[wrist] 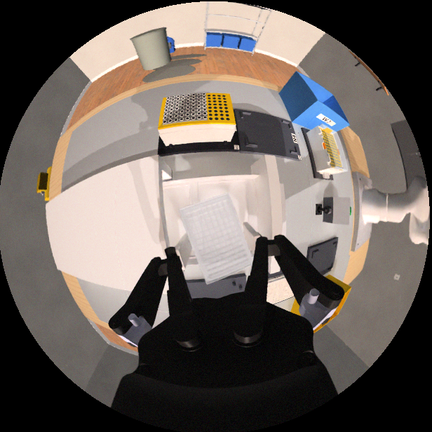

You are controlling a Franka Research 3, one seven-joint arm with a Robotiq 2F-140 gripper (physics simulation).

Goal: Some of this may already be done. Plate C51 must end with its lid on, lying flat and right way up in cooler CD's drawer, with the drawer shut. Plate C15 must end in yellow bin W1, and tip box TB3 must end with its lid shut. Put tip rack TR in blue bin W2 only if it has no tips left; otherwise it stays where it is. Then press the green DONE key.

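My gripper is shut on a clear ribbed plate, held tilted in view above the open white drawer of the cooler. Its name and lid cannot be made out. A yellow-topped rack on a white base holds grey tips on its left part, with empty holes at right. A smaller white box with a yellow perforated top stands at the right; its lid state is unclear. Blue bin W2 stands behind it. A yellow bin is partly hidden by my gripper. The key box shows a green edge.
A dark nest lies right of the tip rack. Another dark nest lies near the yellow bin. A dark piece shows below the plate, partly hidden by my gripper. A white robot arm stands at the right edge.
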